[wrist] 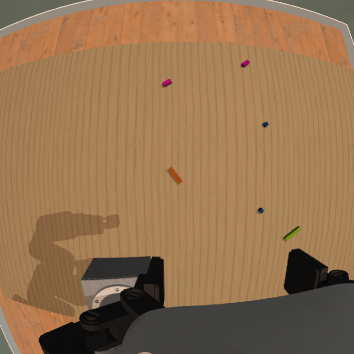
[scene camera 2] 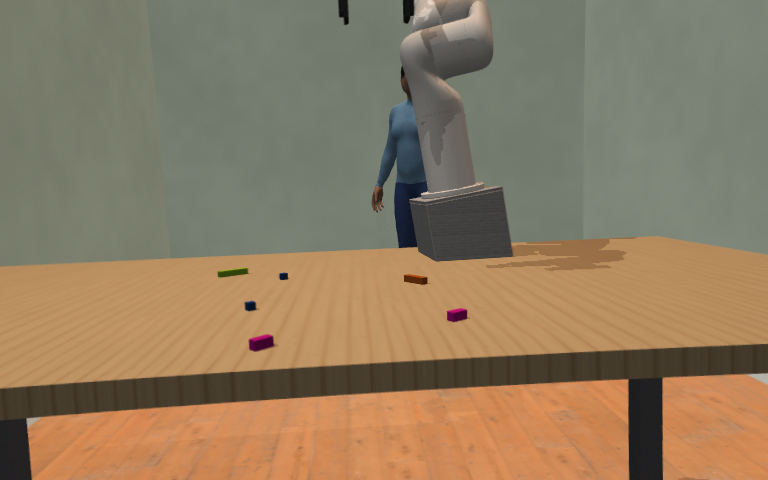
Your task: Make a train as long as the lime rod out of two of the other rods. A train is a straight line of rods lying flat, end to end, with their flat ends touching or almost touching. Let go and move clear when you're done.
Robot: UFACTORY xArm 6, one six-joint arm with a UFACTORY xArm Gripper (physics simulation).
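Seen in the pictures: gripper, fingertip midpoint: (wrist: 228, 275) (scene camera 2: 376, 21); arm's base, origin of the base link: (scene camera 2: 452, 193).
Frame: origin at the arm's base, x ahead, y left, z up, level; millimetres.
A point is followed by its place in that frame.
The lime rod (scene camera 2: 232, 272) {x 98, y -421, z -118 mm} (wrist: 292, 233) {x 92, y -420, z -114 mm} lies flat at the back left in the scene view. An orange rod (scene camera 2: 415, 279) {x 273, y -134, z -118 mm} (wrist: 174, 175) {x 265, y -132, z -114 mm} lies apart, in front of the robot base. One small blue block (scene camera 2: 283, 276) {x 171, y -331, z -118 mm} (wrist: 260, 210) {x 165, y -329, z -114 mm} lies near the lime rod; another blue block (scene camera 2: 250, 305) {x 376, y -361, z -117 mm} (wrist: 265, 124) {x 368, y -360, z -114 mm} lies nearer the front. One magenta rod (scene camera 2: 261, 342) {x 540, y -334, z -117 mm} (wrist: 245, 63) {x 530, y -334, z -114 mm} lies at the front left, another magenta rod (scene camera 2: 457, 314) {x 494, y -133, z -116 mm} (wrist: 167, 83) {x 483, y -134, z -114 mm} at the front right. No rods touch. My gripper (scene camera 2: 374, 12) {x 206, y -168, z 266 mm} (wrist: 228, 275) {x 206, y -168, z 266 mm} is open and empty, high above the table.
The grey base block (scene camera 2: 472, 226) {x 75, y 16, z -62 mm} (wrist: 117, 267) {x 75, y 10, z -56 mm} carries the arm at the back of the wooden table (scene camera 2: 351, 333) {x 509, y -248, z -124 mm} (wrist: 100, 150) {x 339, y 40, z -124 mm}. A person (scene camera 2: 408, 141) in a blue top stands behind it. The arm's shadow falls on the table beside the base.
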